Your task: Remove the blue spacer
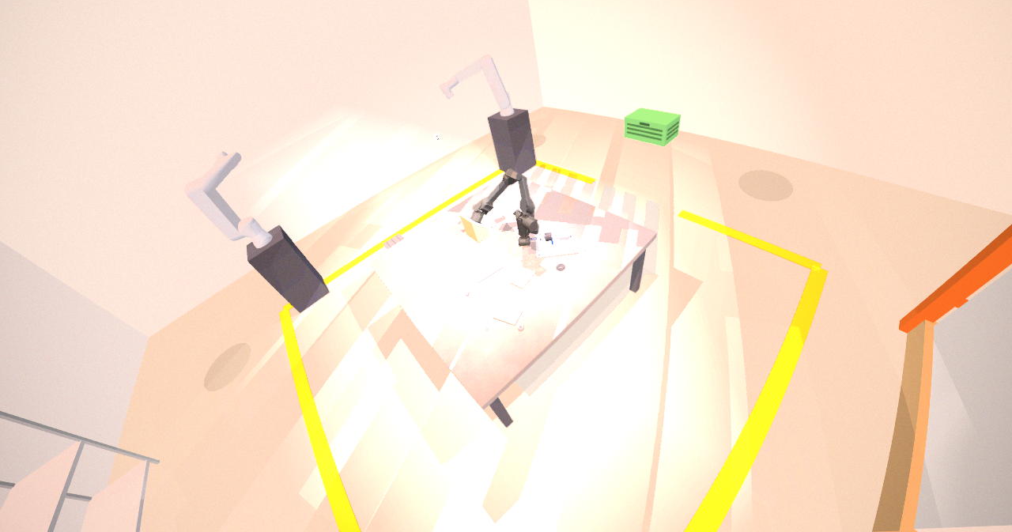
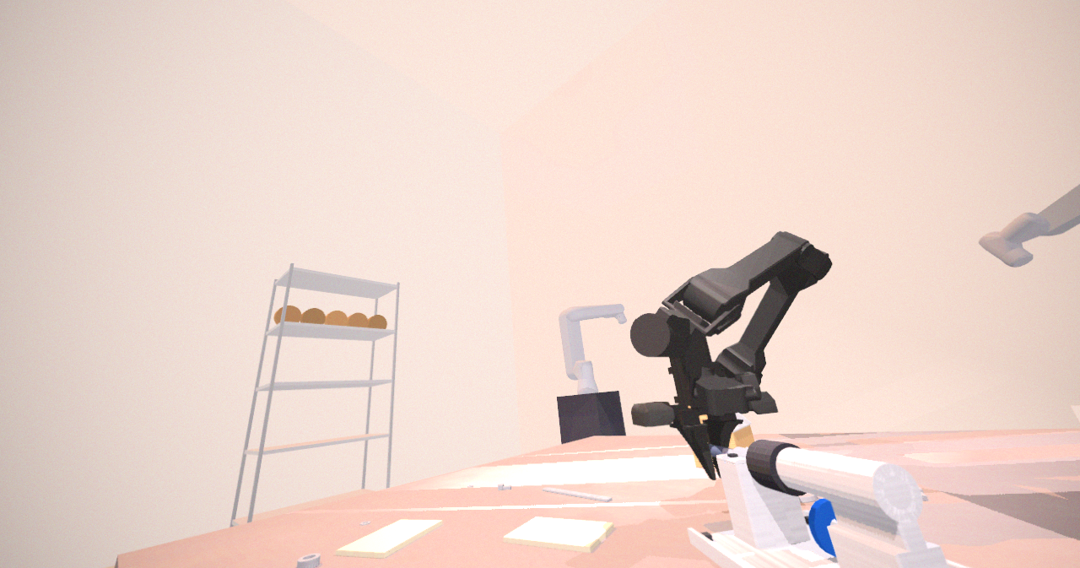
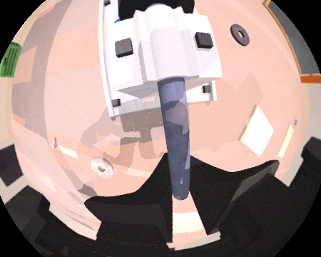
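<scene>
The grey-blue shaft lies 40 mm ahead of my gripper tip, 40 mm to the left of it and 30 mm above it. From my gripper tip the other things lie so: black collar (80 mm ahead, 80 mm to the left, 30 mm above); then black sleeve (90 mm ahead, 90 mm to the left, 30 mm above); then blue spacer (90 mm ahead, 120 mm to the left, 20 mm below).
</scene>
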